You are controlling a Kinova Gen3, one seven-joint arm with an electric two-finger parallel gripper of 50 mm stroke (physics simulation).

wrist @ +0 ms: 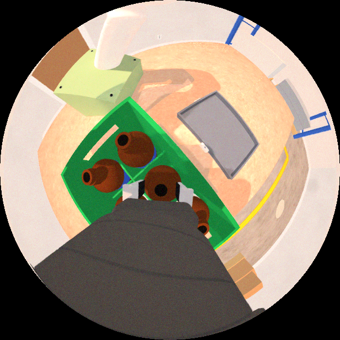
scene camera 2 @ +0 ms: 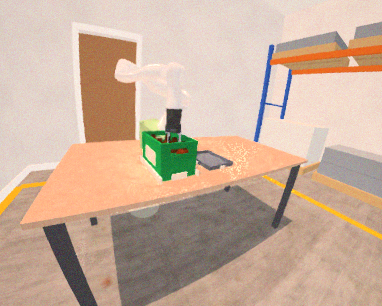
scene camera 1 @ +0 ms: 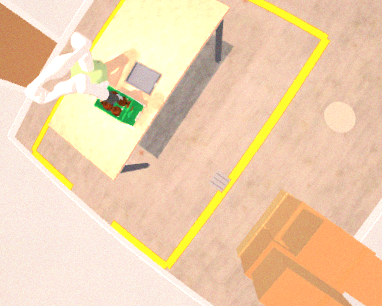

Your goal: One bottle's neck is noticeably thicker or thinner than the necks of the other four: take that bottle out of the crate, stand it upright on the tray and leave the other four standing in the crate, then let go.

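Frame: origin at the arm's base, x ahead, y left, z up, level; millimetres.
Seen in the pictures: gripper, fingertip midpoint: (scene camera 1: 118, 99); arm's base at its link origin: (scene camera 2: 162, 128) (scene camera 1: 87, 66).
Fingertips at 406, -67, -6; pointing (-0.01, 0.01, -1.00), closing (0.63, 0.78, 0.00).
Note:
Pixels of each thing's top centre, then the offset from my fingertips to it, as dx, dy, dz. "spot": a spot on its surface instead. Level surfaces: height alone.
- green crate at its top centre: (scene camera 2: 167, 135) (scene camera 1: 113, 102) +2, -37, +43
- grey tray at a spot on its surface: (scene camera 2: 214, 159) spot: -11, +294, -127
- table at its surface level: dz -132
The green crate (scene camera 1: 134, 116) (scene camera 2: 179, 164) (wrist: 170, 150) stands on the table with brown bottles upright in it. In the wrist view one bottle (wrist: 162, 181) has its neck between the fingers of my gripper (wrist: 159, 187) (scene camera 2: 173, 138), which is open and points down into the crate top. A second bottle (wrist: 136, 149) and a third bottle (wrist: 108, 175) stand at the upper left. A fourth bottle (wrist: 201, 210) shows at the lower right, and a fifth bottle (wrist: 125, 202) is mostly hidden by the gripper. I cannot tell which neck differs. The grey tray (scene camera 1: 143, 78) (scene camera 2: 214, 159) (wrist: 220, 132) bears no bottle.
The crate and tray lie on the table (scene camera 1: 90, 140) (scene camera 2: 90, 175) (wrist: 200, 65), the tray beside the crate's long side. The crate walls rise around the bottles. The pale green arm base (wrist: 100, 82) stands near a crate corner. A shelf rack (scene camera 2: 266, 90) stands beyond the table.

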